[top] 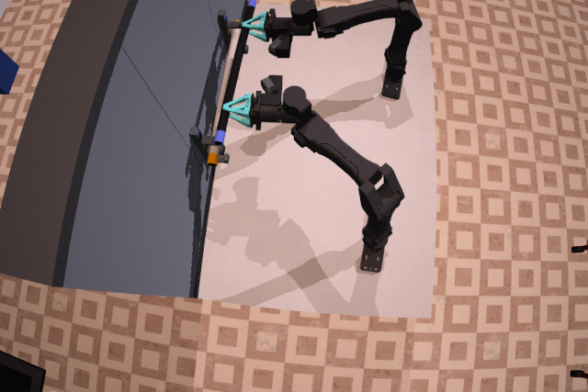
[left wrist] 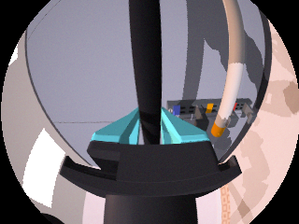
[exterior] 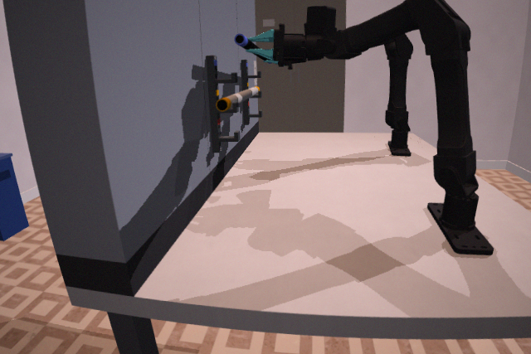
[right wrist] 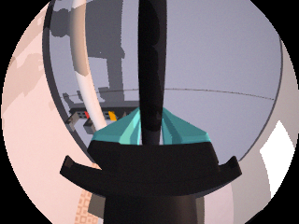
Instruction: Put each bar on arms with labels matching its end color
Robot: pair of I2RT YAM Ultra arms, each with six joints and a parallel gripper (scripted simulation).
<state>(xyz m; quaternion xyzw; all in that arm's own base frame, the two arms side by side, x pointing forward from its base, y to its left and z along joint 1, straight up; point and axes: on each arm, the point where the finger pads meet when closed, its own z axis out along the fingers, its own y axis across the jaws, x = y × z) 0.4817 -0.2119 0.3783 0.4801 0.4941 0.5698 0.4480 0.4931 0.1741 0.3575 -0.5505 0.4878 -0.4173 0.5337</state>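
Now: right hand 140 mm to the right of the dark metal bar, 10 mm below it and 10 mm past it. Round my right hand: pale metal bar: 150 mm to the left, 120 mm below, 40 mm ahead; tall grey wall panel: 200 mm to the left, 140 mm ahead, 70 mm above.
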